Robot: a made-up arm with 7 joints.
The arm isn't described. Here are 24 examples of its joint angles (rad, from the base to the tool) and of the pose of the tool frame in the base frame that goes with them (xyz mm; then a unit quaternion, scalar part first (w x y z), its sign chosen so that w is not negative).
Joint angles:
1: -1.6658 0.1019 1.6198 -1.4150 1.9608 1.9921 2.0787
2: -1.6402 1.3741 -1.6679 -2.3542 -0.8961 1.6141 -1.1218
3: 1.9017 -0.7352 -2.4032 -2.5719 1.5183 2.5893 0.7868
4: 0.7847 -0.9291 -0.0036 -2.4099 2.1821 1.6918 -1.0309
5: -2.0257 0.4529 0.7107 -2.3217 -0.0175 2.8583 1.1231
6: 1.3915 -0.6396 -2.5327 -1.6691 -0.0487 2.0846 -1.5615
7: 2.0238 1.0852 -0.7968 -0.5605 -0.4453 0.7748 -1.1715
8: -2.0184 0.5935 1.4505 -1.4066 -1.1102 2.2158 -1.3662
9: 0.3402 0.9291 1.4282 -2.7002 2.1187 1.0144 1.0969
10: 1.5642 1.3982 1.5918 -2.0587 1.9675 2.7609 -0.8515
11: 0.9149 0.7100 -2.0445 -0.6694 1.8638 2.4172 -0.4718
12: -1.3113 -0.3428 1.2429 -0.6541 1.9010 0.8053 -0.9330
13: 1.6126 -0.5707 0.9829 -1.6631 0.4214 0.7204 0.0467
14: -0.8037 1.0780 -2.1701 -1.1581 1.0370 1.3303 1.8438
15: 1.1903 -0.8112 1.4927 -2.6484 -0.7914 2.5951 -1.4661
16: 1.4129 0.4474 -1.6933 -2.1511 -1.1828 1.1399 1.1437
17: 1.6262 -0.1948 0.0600 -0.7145 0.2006 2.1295 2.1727
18: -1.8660 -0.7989 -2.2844 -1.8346 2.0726 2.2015 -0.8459
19: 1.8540 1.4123 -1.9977 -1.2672 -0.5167 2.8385 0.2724
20: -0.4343 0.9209 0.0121 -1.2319 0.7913 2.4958 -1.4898
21: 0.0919 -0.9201 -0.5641 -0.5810 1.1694 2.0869 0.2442
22: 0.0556 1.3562 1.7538 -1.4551 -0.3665 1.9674 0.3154
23: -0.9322 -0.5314 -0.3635 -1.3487 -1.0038 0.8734 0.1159
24: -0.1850 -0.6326 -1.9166 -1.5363 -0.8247 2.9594 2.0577
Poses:
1: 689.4 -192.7 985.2 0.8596 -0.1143 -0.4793 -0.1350
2: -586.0 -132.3 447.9 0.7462 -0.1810 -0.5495 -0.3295
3: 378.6 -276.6 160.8 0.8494 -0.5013 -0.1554 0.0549
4: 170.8 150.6 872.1 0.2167 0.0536 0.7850 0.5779
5: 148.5 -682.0 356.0 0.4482 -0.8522 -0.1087 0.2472
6: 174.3 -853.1 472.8 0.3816 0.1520 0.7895 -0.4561
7: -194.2 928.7 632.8 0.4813 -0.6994 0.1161 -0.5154
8: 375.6 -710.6 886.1 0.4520 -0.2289 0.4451 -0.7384
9: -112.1 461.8 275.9 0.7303 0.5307 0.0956 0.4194
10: -613.8 255.3 355.0 0.3517 0.5771 -0.6494 0.3486
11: 503.3 152.6 1166.2 0.7489 0.5326 0.3759 -0.1195
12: 326.3 258.6 1288.6 0.6356 -0.3995 0.6014 0.2734
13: -563.6 11.3 1005.7 0.6240 -0.7159 0.2091 -0.2333
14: 33.4 -730.7 1022.6 0.4177 -0.6346 0.6472 -0.0635
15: -500.7 160.3 476.0 0.4630 -0.4966 -0.7228 0.1288
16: 619.4 -98.0 594.3 0.0703 -0.2252 0.2473 0.9398
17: -17.0 156.1 1410.3 0.3332 -0.1528 -0.9302 0.0198
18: -248.3 665.7 332.1 0.3003 0.2949 -0.9065 0.0333
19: 280.3 775.9 670.8 0.8986 0.0661 -0.1780 -0.3955
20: 831.5 -457.8 326.1 0.5494 0.2049 0.6938 -0.4181
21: -599.6 -256.9 1151.4 0.6376 0.5672 0.3452 0.3907
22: 575.1 657.3 583.0 0.1331 -0.2439 0.9605 -0.0166
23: -75.4 -280.8 1251.2 0.4751 -0.5659 -0.1142 0.6641
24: -597.1 -494.8 795.2 0.0741 -0.8350 0.5370 -0.0943
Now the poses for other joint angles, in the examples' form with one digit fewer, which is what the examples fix.
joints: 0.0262 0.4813 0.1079 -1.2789 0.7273 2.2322 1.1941
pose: 895 47 746 0.333 -0.630 -0.661 0.234
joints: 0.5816 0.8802 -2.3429 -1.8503 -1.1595 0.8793 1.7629
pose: 227 -410 983 0.360 -0.121 0.863 0.334
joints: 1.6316 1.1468 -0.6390 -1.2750 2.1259 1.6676 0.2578
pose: 322 834 202 0.295 0.068 -0.919 0.254
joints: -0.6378 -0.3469 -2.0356 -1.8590 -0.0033 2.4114 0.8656
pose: -685 -227 698 0.422 -0.793 0.438 0.040
